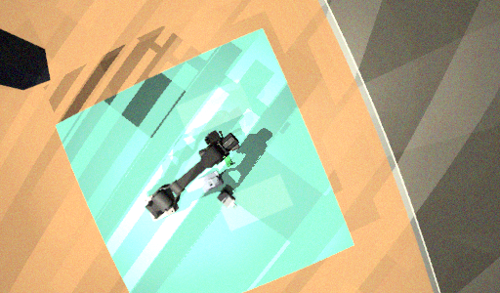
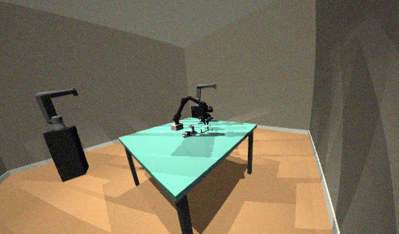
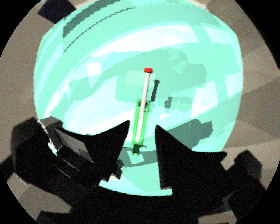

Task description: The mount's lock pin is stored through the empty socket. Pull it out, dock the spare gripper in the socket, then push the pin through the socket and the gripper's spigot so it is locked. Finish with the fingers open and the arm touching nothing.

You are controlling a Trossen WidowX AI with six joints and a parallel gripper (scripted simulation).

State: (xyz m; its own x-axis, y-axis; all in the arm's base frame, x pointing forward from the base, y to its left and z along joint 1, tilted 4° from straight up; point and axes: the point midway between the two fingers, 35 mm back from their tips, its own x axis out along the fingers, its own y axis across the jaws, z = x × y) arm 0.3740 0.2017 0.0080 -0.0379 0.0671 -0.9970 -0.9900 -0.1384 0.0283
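The green bar is 4 cm to the right of my gripper tip and 5 cm below it. Round my gripper tip: spare gripper 4 cm behind, 28 cm to the right, 5 cm below; grey mount 10 cm behind, 16 cm to the right, 2 cm below.
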